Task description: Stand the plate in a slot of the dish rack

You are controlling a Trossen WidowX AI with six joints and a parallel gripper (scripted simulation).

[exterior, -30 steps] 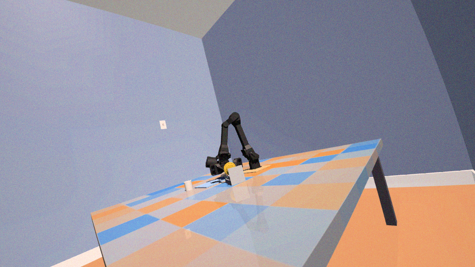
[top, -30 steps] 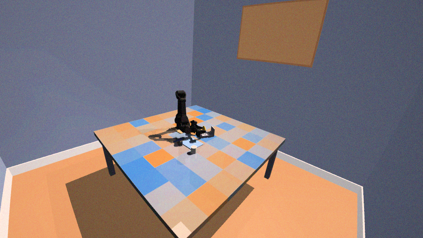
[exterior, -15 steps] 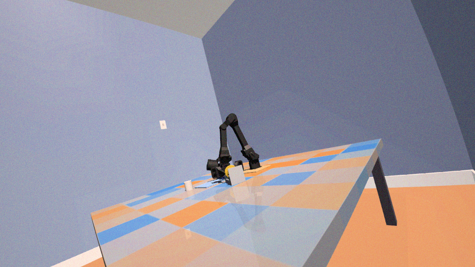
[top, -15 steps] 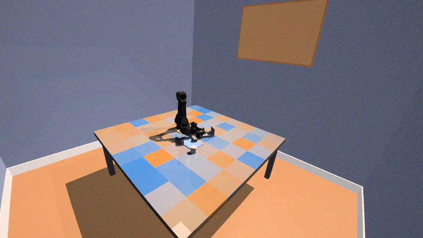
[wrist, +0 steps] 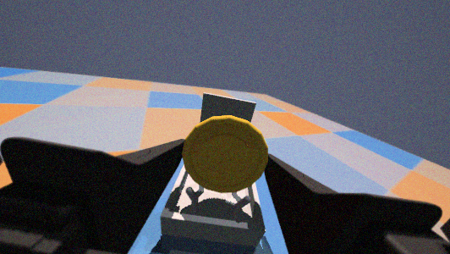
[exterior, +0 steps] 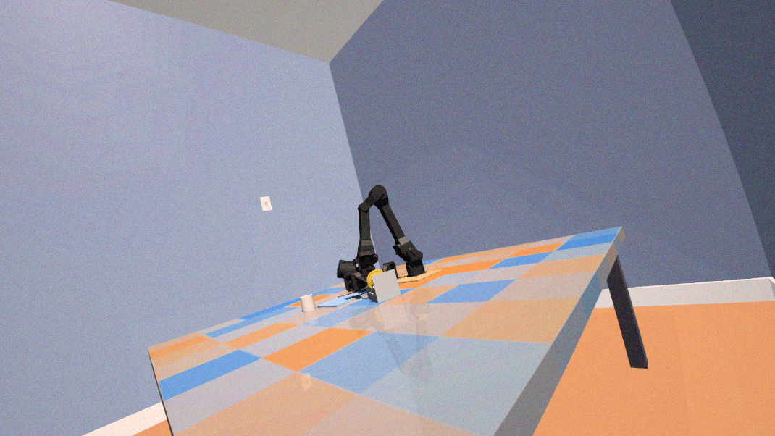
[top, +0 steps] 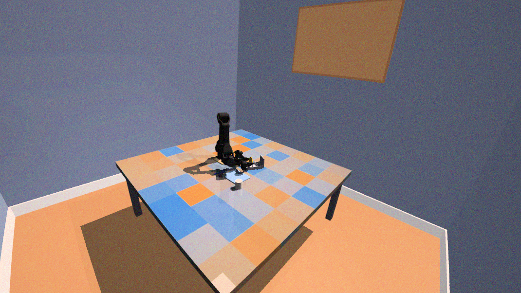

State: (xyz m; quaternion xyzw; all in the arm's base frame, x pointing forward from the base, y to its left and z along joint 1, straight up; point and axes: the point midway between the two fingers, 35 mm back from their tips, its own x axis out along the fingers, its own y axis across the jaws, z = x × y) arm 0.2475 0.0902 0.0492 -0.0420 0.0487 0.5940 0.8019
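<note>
Now: gripper tip 1 cm to the left of the yellow plate. Also, from my gripper tip: light blue mat 17 cm to the right, 6 cm ahead, 5 cm below; then blue spoon 24 cm to the right, 5 cm below, 5 cm behind; then grey dish rack 3 cm below, 2 cm to the left, 1 cm ahead.
</note>
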